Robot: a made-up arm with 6 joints.
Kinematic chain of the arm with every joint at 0, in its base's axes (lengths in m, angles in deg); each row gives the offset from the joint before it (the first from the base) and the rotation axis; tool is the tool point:
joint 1: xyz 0 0 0.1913 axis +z
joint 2: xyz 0 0 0 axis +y
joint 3: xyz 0 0 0.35 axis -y
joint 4: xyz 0 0 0 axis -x
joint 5: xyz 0.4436 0 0 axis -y
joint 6: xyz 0 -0.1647 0 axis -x
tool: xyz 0 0 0
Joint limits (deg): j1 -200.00..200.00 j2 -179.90..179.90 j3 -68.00..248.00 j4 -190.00..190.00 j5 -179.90..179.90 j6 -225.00..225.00
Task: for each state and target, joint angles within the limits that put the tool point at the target. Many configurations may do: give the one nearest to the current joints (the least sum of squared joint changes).
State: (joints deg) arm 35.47 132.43 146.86 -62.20 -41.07 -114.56
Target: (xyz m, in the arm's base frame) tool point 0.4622 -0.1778 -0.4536
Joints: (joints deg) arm -10.65 151.29 121.96 -57.17 -41.07 -114.56
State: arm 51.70 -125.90 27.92 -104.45 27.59 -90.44
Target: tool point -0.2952 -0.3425 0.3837
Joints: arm 53.55 -132.80 1.45 -101.91 27.59 -90.44
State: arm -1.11 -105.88 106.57 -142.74 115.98 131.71
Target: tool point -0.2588 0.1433 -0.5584
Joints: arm -2.84 -150.41 120.61 -142.28 115.98 131.71
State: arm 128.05 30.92 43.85 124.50 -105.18 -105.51
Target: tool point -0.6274 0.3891 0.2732
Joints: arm 139.77 54.70 23.91 131.04 -105.18 -105.51
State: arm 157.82 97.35 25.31 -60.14 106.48 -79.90
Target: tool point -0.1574 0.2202 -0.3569
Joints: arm 145.85 105.25 21.80 -55.25 106.48 -79.90
